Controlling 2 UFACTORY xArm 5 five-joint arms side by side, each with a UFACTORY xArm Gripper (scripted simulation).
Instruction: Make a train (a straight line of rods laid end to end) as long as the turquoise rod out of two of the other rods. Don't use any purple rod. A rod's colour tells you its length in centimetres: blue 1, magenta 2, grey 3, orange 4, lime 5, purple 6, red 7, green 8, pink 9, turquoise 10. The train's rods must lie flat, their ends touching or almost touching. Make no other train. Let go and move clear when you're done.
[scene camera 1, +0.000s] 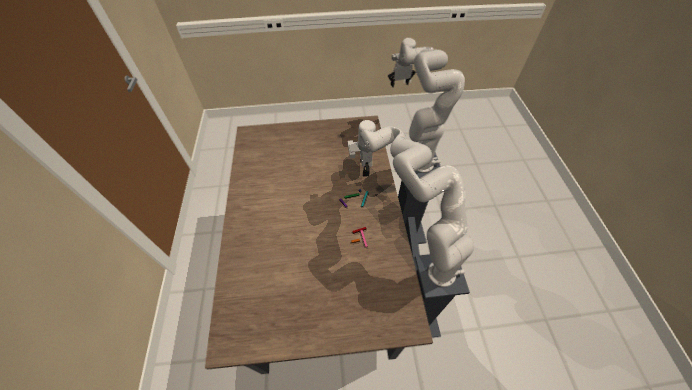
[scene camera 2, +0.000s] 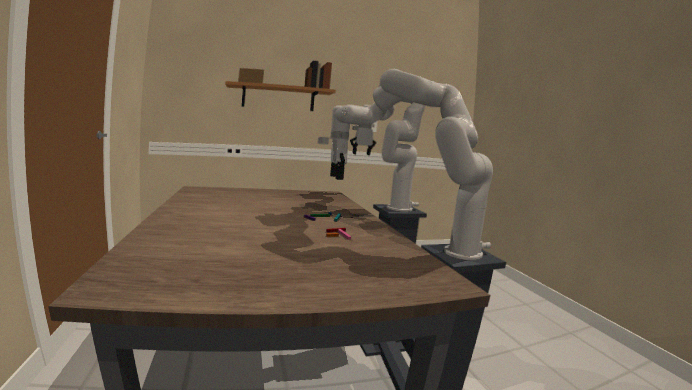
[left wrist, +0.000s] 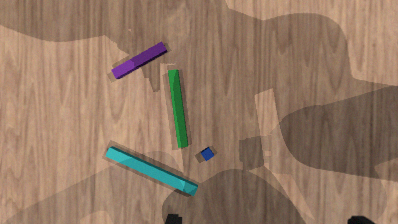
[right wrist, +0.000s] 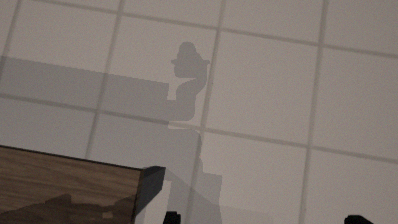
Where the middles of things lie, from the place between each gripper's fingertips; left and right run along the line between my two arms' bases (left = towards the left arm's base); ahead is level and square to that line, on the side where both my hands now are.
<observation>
I see my left gripper 150 mm above the purple rod (left wrist: 159, 49), 110 mm to the right of it and 110 mm short of it. From my left hand the other things lie so: green rod (left wrist: 174, 80) 150 mm below, 60 mm to the left, 60 mm ahead; then turquoise rod (left wrist: 114, 153) 150 mm below, 80 mm to the left.
Right now the turquoise rod is 220 mm ahead of my right hand, 680 mm to the left of it and 230 mm below it. The rest, counted from my right hand: green rod: 290 mm ahead, 660 mm to the left, 230 mm below; then purple rod: 330 mm ahead, 700 mm to the left, 230 mm below.
</observation>
